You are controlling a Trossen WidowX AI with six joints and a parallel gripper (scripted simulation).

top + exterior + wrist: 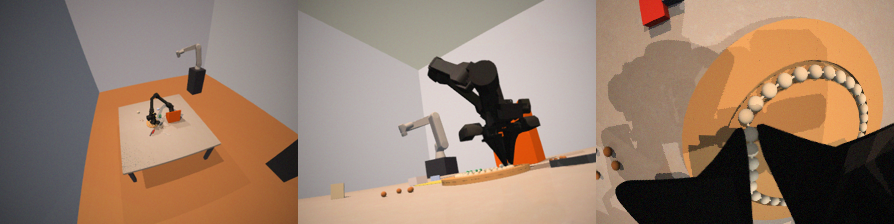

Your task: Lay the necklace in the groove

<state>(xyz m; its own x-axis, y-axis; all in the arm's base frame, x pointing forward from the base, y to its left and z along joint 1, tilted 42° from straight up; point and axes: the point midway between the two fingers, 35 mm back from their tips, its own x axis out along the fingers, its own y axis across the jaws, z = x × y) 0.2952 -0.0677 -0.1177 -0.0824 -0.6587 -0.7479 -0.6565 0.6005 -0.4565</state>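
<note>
My gripper tip is 10 mm short of the round wooden bead board, 60 mm to the left of it and 10 mm above it. Round my gripper tip: tan cube 180 mm ahead, 380 mm to the right; then yellow flat piece 50 mm behind, 220 mm to the right, 10 mm below; then red-handled tool 70 mm ahead, 120 mm to the left, 10 mm below.
</note>
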